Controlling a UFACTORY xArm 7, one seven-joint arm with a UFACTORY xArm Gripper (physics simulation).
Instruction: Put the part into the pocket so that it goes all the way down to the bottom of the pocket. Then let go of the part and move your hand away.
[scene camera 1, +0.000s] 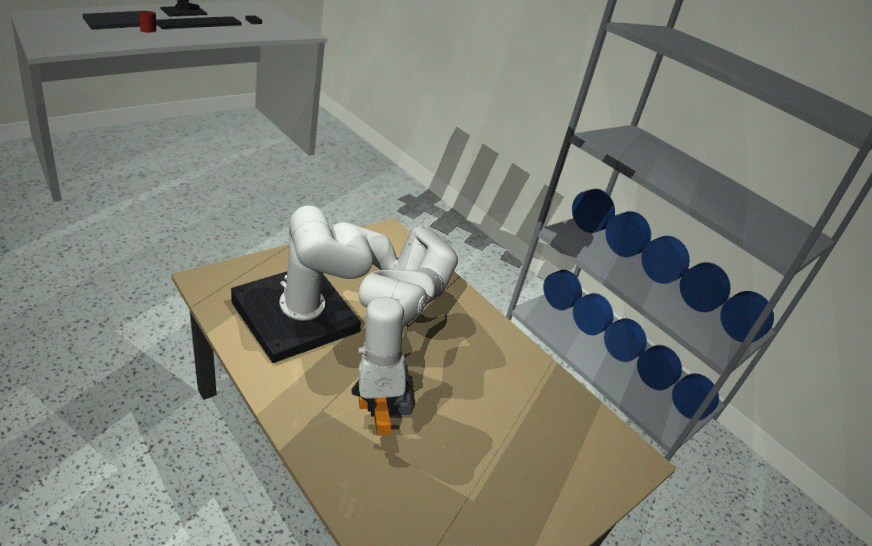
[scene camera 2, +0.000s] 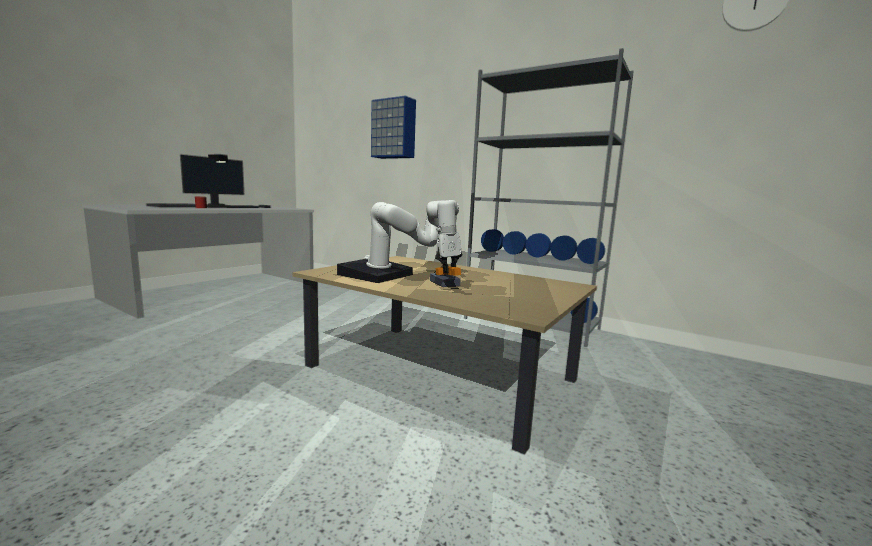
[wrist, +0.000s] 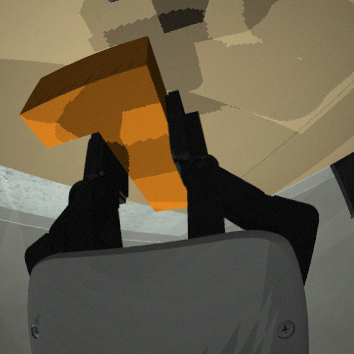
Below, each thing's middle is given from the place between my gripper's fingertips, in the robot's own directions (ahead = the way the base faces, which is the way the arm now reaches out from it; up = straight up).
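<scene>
My gripper: 10 mm below the orange L-shaped part (wrist: 118, 92) and 10 mm to the left of it.
</scene>
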